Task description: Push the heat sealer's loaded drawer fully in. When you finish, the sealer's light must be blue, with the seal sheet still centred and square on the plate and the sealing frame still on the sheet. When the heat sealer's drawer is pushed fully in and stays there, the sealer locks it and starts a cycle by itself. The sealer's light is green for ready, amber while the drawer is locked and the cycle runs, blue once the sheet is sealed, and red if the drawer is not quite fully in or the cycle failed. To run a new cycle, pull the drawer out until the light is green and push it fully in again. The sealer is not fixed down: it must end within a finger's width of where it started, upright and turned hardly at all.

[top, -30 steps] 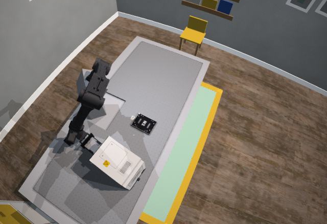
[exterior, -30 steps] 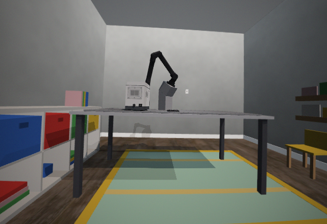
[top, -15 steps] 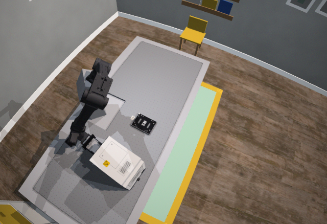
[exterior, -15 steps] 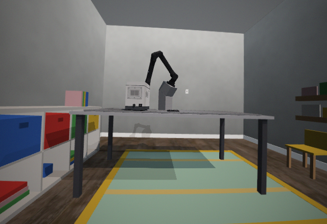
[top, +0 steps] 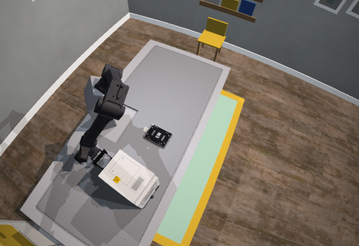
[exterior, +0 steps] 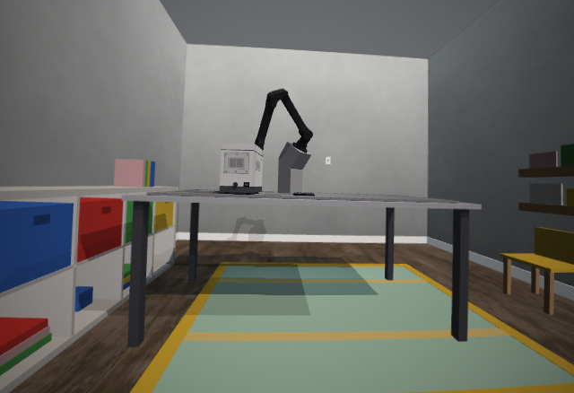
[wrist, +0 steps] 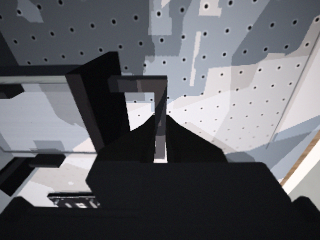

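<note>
My gripper is now 11 cm short of the dark sealer drawer, 1 cm to the left of it and 1 cm above it.
</note>
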